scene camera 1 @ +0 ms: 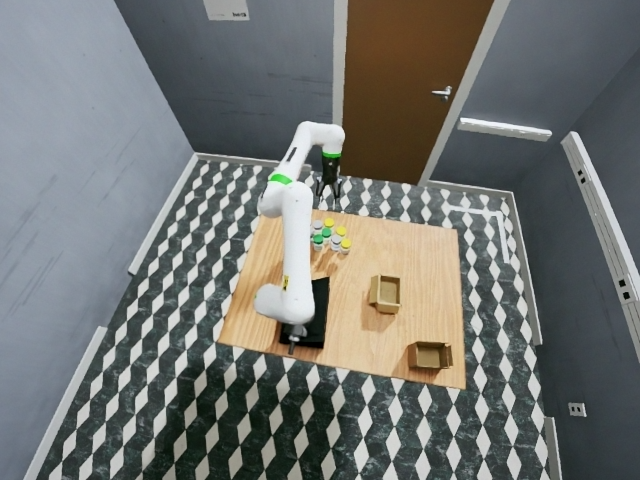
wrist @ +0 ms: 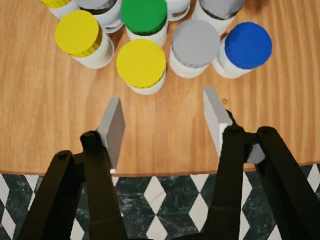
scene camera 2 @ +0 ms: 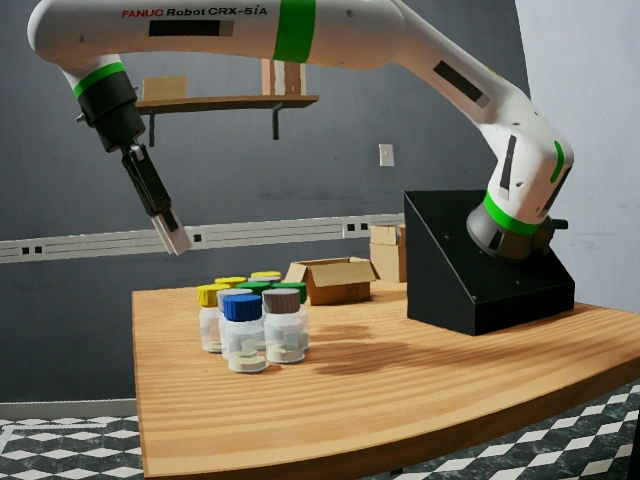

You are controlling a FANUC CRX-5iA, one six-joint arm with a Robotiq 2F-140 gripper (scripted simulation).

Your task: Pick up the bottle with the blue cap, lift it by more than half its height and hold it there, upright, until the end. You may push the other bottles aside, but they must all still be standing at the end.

Labels:
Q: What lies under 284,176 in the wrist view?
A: My gripper.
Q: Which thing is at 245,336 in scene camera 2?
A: A blue-capped bottle.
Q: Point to a grey-capped bottle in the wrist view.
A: At 195,43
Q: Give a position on a grey-capped bottle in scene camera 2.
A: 283,326

